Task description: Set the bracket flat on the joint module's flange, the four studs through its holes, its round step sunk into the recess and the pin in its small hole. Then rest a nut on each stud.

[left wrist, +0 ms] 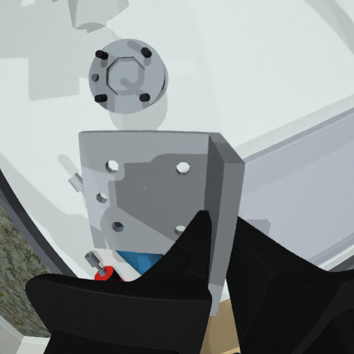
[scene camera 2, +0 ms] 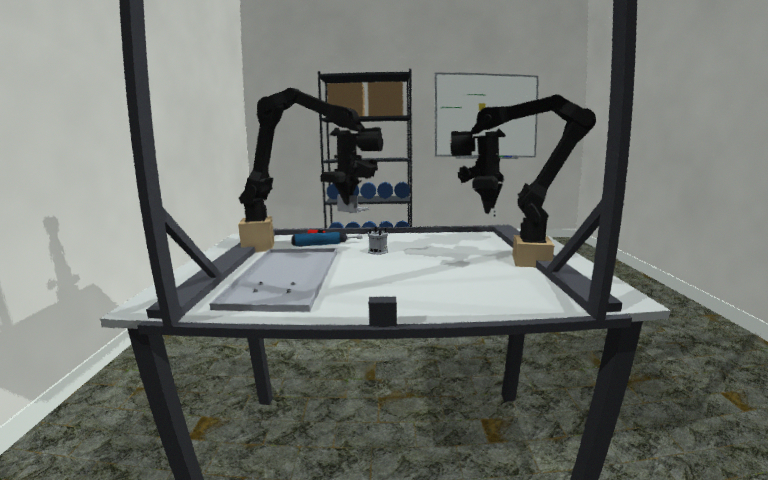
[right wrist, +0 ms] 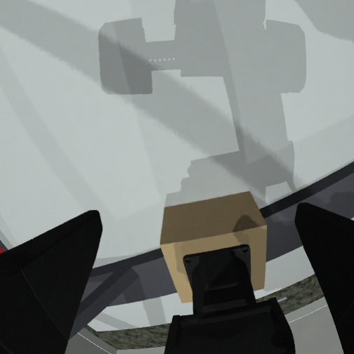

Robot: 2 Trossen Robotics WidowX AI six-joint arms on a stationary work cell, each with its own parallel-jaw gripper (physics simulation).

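Where they show: left gripper, between the fingertips: (scene camera 2: 347, 204); right gripper, between the fingertips: (scene camera 2: 489, 210); left arm's base, origin of its link: (scene camera 2: 255, 219); right arm's base, origin of its link: (scene camera 2: 533, 239).
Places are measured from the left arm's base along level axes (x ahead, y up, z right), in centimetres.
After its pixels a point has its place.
Observation:
My left gripper (scene camera 2: 347, 201) @[x 29.4, y 5.7, z 15.1 cm] (left wrist: 213, 219) is shut on the upright wall of the grey bracket (scene camera 2: 347, 204) (left wrist: 150, 190) and holds it in the air, above and to the left of the joint module in the scene view. The bracket's plate shows four larger holes and one small hole. The joint module (scene camera 2: 377, 243) @[x 37.8, y -6.4, z 17.5 cm] (left wrist: 125, 77) stands upright on the table, its four black studs, small pin and recess uncovered. Several nuts (scene camera 2: 274, 286) @[x 8.2, y -9.5, z 38.2 cm] lie apart in the grey tray (scene camera 2: 294, 263) @[x 12.7, y -9.5, z 21.2 cm] (left wrist: 300, 160). My right gripper (scene camera 2: 489, 211) @[x 67.4, y 4.7, z 31.7 cm] (right wrist: 201, 218) is open and empty, high over the table's right part.
A blue power tool (scene camera 2: 318, 238) @[x 20.5, y -7.1, z 3.2 cm] (left wrist: 142, 262) lies at the back left of the table (scene camera 2: 453, 294) @[x 48.2, y -9.9, z 52.3 cm], with a red tool (scene camera 2: 316, 231) @[x 20.2, y -6.8, z -5.9 cm] (left wrist: 104, 273) behind it. A small black block (scene camera 2: 382, 311) @[x 29.4, y -6.2, z 64.0 cm] is at the front edge. Dark frame posts (scene camera 2: 144, 141) @[x -11.1, y 25.7, z 54.0 cm] (scene camera 2: 620, 113) @[x 70.3, y 29.0, z 72.5 cm] stand at both sides.

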